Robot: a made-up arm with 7 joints. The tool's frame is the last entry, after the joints.
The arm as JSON. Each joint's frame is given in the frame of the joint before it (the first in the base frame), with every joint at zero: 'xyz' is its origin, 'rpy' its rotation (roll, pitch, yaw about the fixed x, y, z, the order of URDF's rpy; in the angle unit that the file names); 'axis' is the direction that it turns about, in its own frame. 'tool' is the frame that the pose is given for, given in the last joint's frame.
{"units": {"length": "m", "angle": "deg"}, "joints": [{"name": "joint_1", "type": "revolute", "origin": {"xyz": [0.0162, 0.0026, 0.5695], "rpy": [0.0, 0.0, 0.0]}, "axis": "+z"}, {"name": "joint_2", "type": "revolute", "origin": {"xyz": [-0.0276, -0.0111, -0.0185], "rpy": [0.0, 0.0, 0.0]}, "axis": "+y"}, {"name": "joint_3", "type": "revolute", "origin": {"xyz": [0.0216, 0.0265, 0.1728], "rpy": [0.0, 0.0, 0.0]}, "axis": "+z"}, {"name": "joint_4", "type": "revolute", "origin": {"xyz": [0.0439, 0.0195, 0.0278], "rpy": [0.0, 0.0, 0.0]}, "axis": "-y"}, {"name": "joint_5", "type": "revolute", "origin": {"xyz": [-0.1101, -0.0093, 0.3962], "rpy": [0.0, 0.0, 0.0]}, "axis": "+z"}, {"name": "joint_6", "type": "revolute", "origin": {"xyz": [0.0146, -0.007, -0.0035], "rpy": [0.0, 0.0, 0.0]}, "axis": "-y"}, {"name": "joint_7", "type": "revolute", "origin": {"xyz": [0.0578, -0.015, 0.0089], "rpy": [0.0, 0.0, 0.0]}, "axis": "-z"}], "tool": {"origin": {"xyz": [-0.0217, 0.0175, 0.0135], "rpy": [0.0, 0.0, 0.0]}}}
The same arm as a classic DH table. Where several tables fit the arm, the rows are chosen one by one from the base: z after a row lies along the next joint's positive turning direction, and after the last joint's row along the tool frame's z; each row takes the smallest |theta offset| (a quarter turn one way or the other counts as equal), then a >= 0, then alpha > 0; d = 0 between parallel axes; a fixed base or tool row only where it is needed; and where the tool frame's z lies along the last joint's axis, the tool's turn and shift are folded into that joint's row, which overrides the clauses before.
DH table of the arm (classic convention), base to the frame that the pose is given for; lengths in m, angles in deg. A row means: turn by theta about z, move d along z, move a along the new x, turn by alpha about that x. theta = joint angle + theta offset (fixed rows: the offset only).
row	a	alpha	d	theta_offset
base (fixed)	0.0164	0	0	9.12
joint_1	-0.0276	-90	0.551	-9.12
joint_2	0.0216	90	0.0154	0
joint_3	0.0439	90	0.2006	0
joint_4	-0.1101	-90	-0.0102	0
joint_5	0.0146	90	0.3927	0
joint_6	0.0578	90	0.022	0
joint_7	-0.0279	180	0	38.88
tool (fixed)	0	0	0.0224	38.88

